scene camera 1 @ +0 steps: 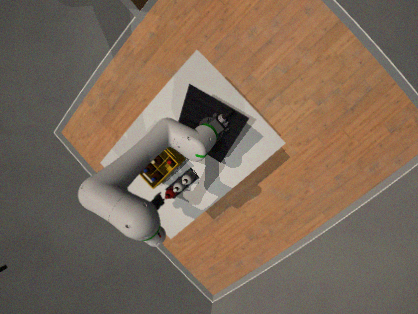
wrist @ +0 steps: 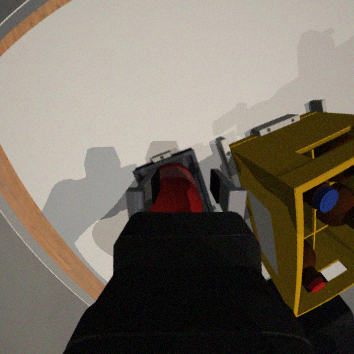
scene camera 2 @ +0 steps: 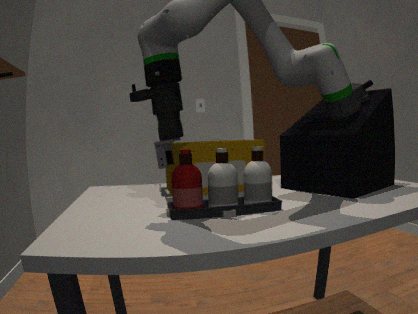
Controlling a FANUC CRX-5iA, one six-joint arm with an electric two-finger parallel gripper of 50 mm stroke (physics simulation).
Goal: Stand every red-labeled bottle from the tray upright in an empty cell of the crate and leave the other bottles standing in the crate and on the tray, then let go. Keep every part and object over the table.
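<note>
The red-labeled bottle stands upright at one end of the dark tray. Two white-labeled bottles, the middle one and the end one, stand beside it. My gripper is open and empty, pointing down. In the wrist view its fingers appear on either side of the red bottle; its body hides part of the bottle. The yellow crate holds several brown bottles, including a blue-capped one and a red-capped one.
The crate stands close beside the tray, behind it in scene camera 2. A large black block carries the arm's base on the white table. The table's edge curves along the left in the wrist view.
</note>
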